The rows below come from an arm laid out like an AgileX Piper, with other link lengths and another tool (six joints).
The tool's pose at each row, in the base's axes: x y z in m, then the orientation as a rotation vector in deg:
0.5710, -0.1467, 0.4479, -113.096, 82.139, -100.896
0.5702, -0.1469, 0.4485, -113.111, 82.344, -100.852
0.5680, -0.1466, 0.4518, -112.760, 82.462, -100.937
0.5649, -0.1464, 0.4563, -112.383, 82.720, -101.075
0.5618, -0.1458, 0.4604, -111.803, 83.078, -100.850
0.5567, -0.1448, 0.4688, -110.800, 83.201, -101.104
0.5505, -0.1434, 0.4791, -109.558, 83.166, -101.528
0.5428, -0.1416, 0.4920, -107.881, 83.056, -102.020
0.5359, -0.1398, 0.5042, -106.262, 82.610, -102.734
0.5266, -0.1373, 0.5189, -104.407, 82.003, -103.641
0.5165, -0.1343, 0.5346, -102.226, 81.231, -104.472
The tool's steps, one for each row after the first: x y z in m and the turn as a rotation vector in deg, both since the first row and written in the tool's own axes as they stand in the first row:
0.0007, 0.0002, -0.0008, -0.145, 0.021, 0.040
0.0031, -0.0009, -0.0037, -0.071, 0.143, 0.268
0.0065, -0.0022, -0.0078, -0.085, 0.342, 0.516
0.0094, -0.0035, -0.0119, -0.058, 0.332, 1.055
0.0152, -0.0067, -0.0192, 0.295, 0.638, 1.664
0.0223, -0.0106, -0.0282, 0.852, 1.053, 2.344
0.0311, -0.0157, -0.0394, 1.646, 1.551, 3.279
0.0394, -0.0207, -0.0497, 2.630, 2.127, 4.030
0.0492, -0.0265, -0.0631, 3.813, 2.844, 4.830
0.0594, -0.0327, -0.0777, 5.250, 3.530, 5.844

